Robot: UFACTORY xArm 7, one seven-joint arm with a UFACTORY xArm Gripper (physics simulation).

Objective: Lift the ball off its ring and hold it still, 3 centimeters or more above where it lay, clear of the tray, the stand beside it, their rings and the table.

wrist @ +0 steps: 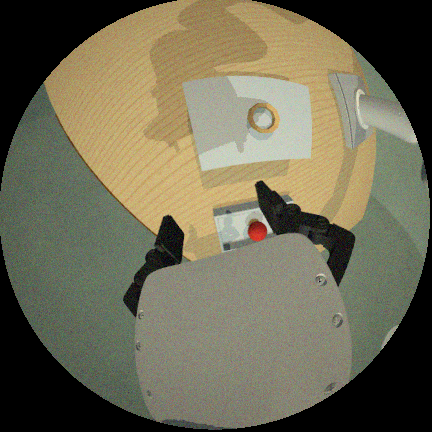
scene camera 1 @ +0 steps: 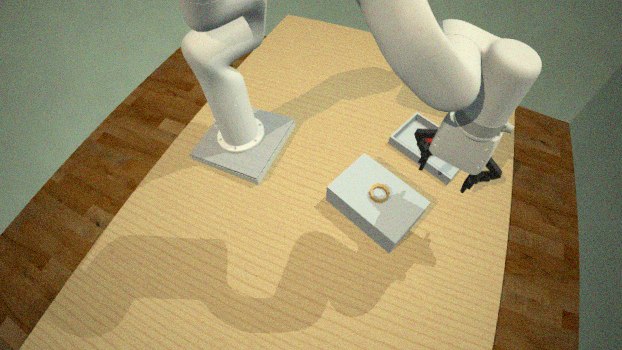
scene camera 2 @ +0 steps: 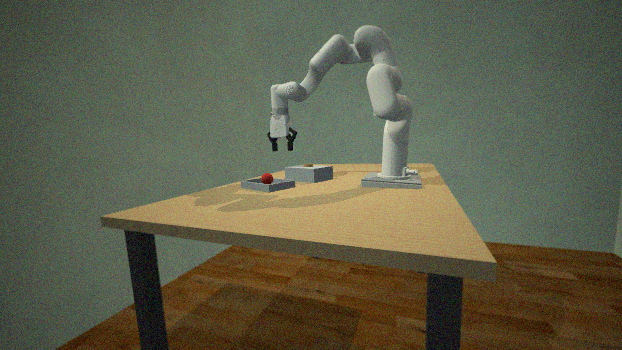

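Seen in the pictures: gripper, between the fingertips: (wrist: pixel 215 209) (scene camera 1: pixel 442 176) (scene camera 2: pixel 282 150); arm's base, origin of its link: (wrist: pixel 361 108) (scene camera 1: pixel 241 134) (scene camera 2: pixel 393 177).
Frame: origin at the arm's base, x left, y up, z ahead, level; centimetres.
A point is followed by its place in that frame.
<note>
The red ball (scene camera 1: pixel 429 141) @(z 42.3, x 24.8, y 2.2 cm) (scene camera 2: pixel 267 178) @(z 41.4, x 28.2, y 1.5 cm) (wrist: pixel 257 231) @(z 43.3, x 25.0, y 2.6 cm) sits in the shallow grey tray (scene camera 1: pixel 400 146) @(z 36.3, x 21.2, y -0.6 cm) (scene camera 2: pixel 255 187) @(z 43.2, x 33.2, y -1.4 cm) (wrist: pixel 237 206) @(z 45.9, x 19.6, y -1.4 cm). In scene camera 1 a black finger and the gripper body mostly hide it. Its ring is mostly hidden; a tan bit shows behind the ball in the wrist view. My gripper (scene camera 1: pixel 443 179) @(z 48.9, x 9.3, y 11.5 cm) (scene camera 2: pixel 282 149) @(z 48.9, x 9.3, y 11.5 cm) (wrist: pixel 215 209) @(z 48.9, x 9.3, y 11.5 cm) is open and empty, pointing down. It hangs well above the tray's height, apart from the ball. In the wrist view the ball shows close beside the right-hand finger, not centred between the fingertips.
The taller grey stand (scene camera 1: pixel 350 180) @(z 32.1, x 2.3, y 3.6 cm) (scene camera 2: pixel 300 175) @(z 39.0, x 9.4, y 0.3 cm) (wrist: pixel 295 130) @(z 33.6, x 5.5, y 3.6 cm) is beside the tray, with an empty tan ring (scene camera 1: pixel 371 193) @(z 37.8, x 1.5, y 4.7 cm) (scene camera 2: pixel 308 165) @(z 37.8, x 4.5, y 4.4 cm) (wrist: pixel 250 119) @(z 41.1, x 2.7, y 4.7 cm) on top. The arm's base plate (scene camera 1: pixel 272 150) @(z 10.7, x 0.5, y 0.5 cm) (scene camera 2: pixel 390 184) @(z -1.8, x 10.2, y -1.2 cm) (wrist: pixel 345 112) @(z 10.7, x 2.3, y -0.5 cm) is on the wooden table (scene camera 1: pixel 280 210) @(z 21.6, x -10.4, y -2.5 cm) (scene camera 2: pixel 350 220) @(z -5.4, x 51.5, y -2.5 cm).
</note>
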